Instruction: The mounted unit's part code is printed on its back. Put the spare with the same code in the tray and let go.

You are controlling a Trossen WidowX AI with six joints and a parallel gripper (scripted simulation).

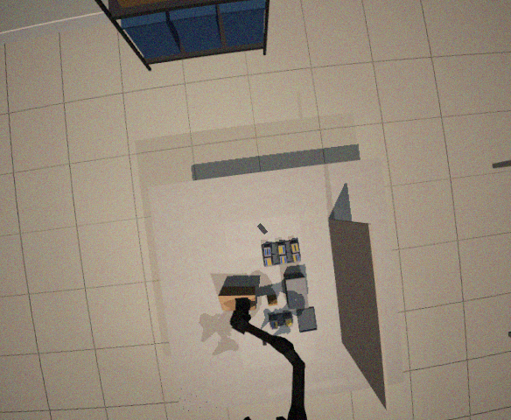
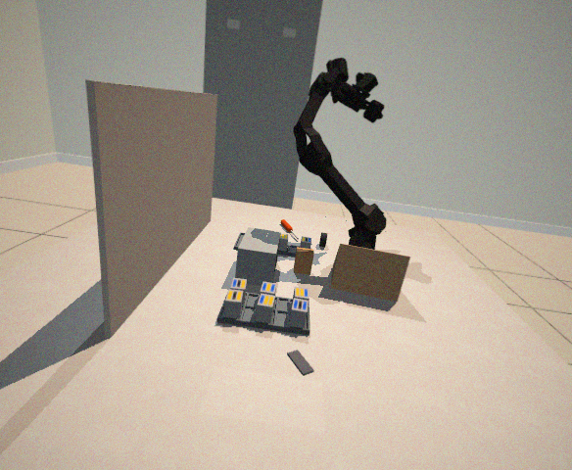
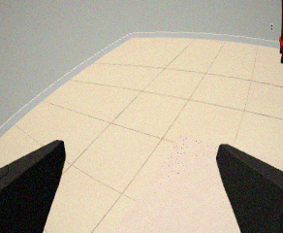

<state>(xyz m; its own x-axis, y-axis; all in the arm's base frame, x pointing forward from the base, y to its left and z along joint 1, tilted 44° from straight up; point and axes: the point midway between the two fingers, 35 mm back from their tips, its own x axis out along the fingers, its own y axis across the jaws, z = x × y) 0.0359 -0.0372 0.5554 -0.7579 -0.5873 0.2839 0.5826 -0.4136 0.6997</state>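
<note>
My gripper tip is 180 mm short of the grey spare block, 660 mm to the right of it and 420 mm above it. Round my gripper tip: mounted unit 300 mm ahead, 450 mm to the left, 410 mm below; small orange box 170 mm ahead, 390 mm to the left, 430 mm below; grey rimmed tray 350 mm ahead, 250 mm to the left, 460 mm below.
</note>
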